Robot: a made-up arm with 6 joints. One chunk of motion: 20 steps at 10 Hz.
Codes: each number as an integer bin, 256 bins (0 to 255) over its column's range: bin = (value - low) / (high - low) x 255, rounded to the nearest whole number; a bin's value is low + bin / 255 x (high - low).
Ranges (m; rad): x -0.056..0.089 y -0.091..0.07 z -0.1..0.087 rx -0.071..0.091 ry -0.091..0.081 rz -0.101..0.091
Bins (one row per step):
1: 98 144 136 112 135 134
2: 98 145 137 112 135 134
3: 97 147 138 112 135 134
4: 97 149 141 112 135 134
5: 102 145 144 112 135 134
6: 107 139 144 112 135 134
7: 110 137 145 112 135 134
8: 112 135 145 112 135 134
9: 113 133 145 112 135 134
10: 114 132 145 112 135 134
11: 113 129 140 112 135 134
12: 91 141 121 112 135 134
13: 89 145 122 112 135 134
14: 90 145 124 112 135 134
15: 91 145 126 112 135 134
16: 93 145 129 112 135 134
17: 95 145 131 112 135 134
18: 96 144 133 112 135 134
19: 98 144 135 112 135 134
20: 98 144 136 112 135 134
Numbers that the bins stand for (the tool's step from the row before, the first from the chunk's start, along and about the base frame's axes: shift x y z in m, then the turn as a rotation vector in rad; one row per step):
1: -0.00027 -0.00008 -0.00027 0.00015 0.00006 -0.00011
2: -0.00027 0.00055 0.00047 0.00015 0.00006 -0.00011
3: -0.00084 0.00181 0.00120 0.00015 0.00006 -0.00011
4: -0.00084 0.00307 0.00340 0.00015 0.00006 -0.00011
5: 0.00200 0.00055 0.00560 0.00015 0.00006 -0.00011
6: 0.00484 -0.00324 0.00560 0.00015 0.00006 -0.00011
7: 0.00655 -0.00450 0.00633 0.00015 0.00006 -0.00011
8: 0.00769 -0.00576 0.00633 0.00015 0.00006 -0.00011
9: 0.00825 -0.00703 0.00633 0.00015 0.00006 -0.00011
10: 0.00882 -0.00766 0.00633 0.00015 0.00006 -0.00011
11: 0.00825 -0.00955 0.00267 0.00015 0.00006 -0.00011
12: -0.00425 -0.00198 -0.01127 0.00015 0.00006 -0.00011
13: -0.00539 0.00055 -0.01053 0.00015 0.00006 -0.00011
14: -0.00482 0.00055 -0.00907 0.00015 0.00006 -0.00011
15: -0.00425 0.00055 -0.00760 0.00015 0.00006 -0.00011
16: -0.00312 0.00055 -0.00540 0.00015 0.00006 -0.00011
17: -0.00198 0.00055 -0.00393 0.00015 0.00006 -0.00011
18: -0.00141 -0.00008 -0.00247 0.00015 0.00006 -0.00011
19: -0.00027 -0.00008 -0.00100 0.00015 0.00006 -0.00011
20: -0.00027 -0.00008 -0.00027 0.00015 0.00006 -0.00011

